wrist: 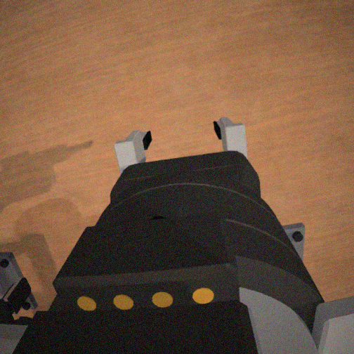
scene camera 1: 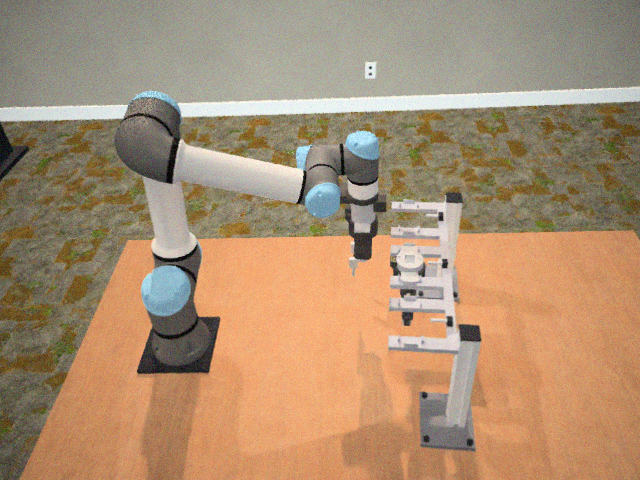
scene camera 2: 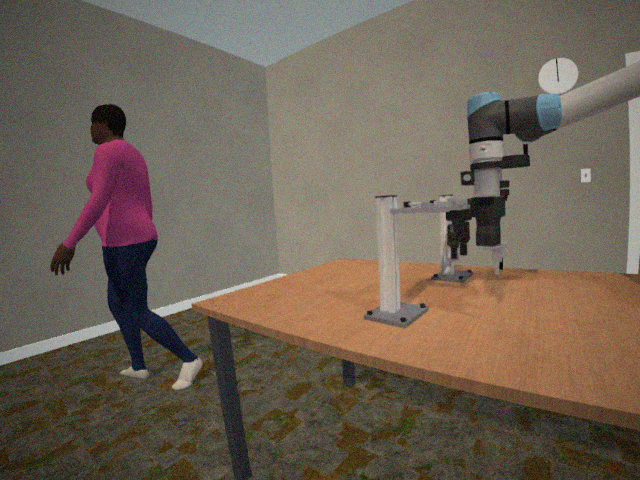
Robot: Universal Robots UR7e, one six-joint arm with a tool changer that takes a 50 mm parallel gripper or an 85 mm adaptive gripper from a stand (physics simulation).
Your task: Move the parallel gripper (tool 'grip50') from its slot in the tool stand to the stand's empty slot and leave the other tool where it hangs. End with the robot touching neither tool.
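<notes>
Visible here is a black adaptive gripper (scene camera 2: 459, 232). A parallel gripper (scene camera 2: 488, 205) (wrist: 187, 230) (scene camera 1: 362, 231) is visible as well.
</notes>
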